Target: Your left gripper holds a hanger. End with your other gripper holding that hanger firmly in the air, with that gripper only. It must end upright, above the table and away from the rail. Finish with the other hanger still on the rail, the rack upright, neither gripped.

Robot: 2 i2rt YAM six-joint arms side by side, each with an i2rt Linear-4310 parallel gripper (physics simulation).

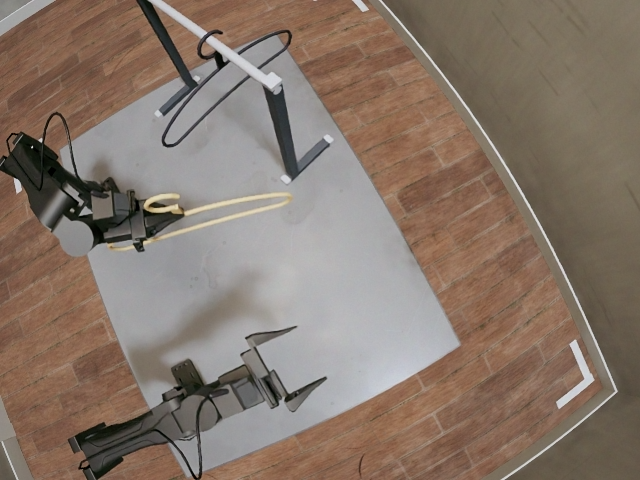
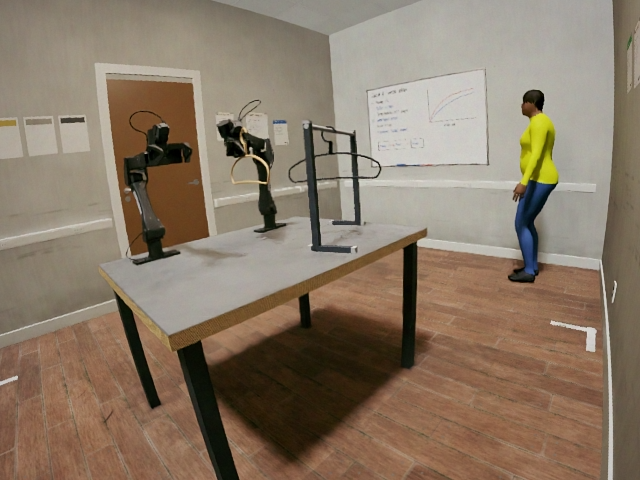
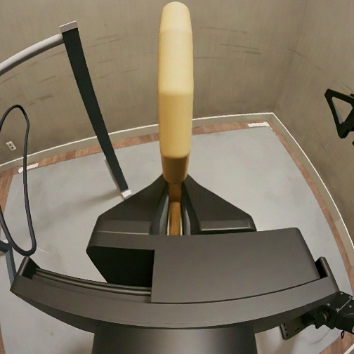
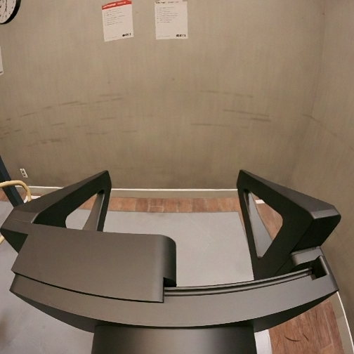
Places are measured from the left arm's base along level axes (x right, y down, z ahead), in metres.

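Where they show: left gripper, fingertip midpoint: (image 1: 183,212) (image 2: 246,153); right gripper, fingertip midpoint: (image 1: 312,352) (image 2: 177,151); left arm's base, origin of the base link: (image 2: 270,228); right arm's base, origin of the base link: (image 2: 156,258).
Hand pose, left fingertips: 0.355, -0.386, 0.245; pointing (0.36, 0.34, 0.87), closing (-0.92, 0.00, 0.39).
Note:
Each offset is from my left fingertips to the centre of the thing, as dx, dy, dz. "*": to the spot under its first point. Level surfaces: height alone.
My left gripper (image 1: 180,212) (image 2: 242,151) (image 3: 174,177) is shut on the neck of a yellow hanger (image 1: 242,199) (image 2: 250,182) (image 3: 175,100) (image 4: 21,183). The hanger is upright in the air, hook up and loop below, over the table and apart from the rail. My right gripper (image 1: 311,352) (image 2: 181,152) (image 4: 173,176) is wide open and empty, well away from the yellow hanger. A black hanger (image 1: 290,40) (image 2: 330,147) (image 3: 26,165) hangs by its hook on the rail {* -0.154, -0.081, +0.241} (image 1: 237,60) (image 2: 330,128) (image 3: 35,49), touched by neither gripper.
The rack stands upright on the table; its near post {* -0.051, +0.076, +0.249} (image 1: 281,131) (image 2: 312,191) (image 3: 89,100) and foot {* -0.069, +0.365, +0.332} (image 1: 312,156) (image 2: 336,249) are on the side toward the right arm. The grey table {dy +0.385} (image 1: 336,289) (image 2: 206,294) lies under both arms. A person (image 2: 537,149) stands beyond the table.

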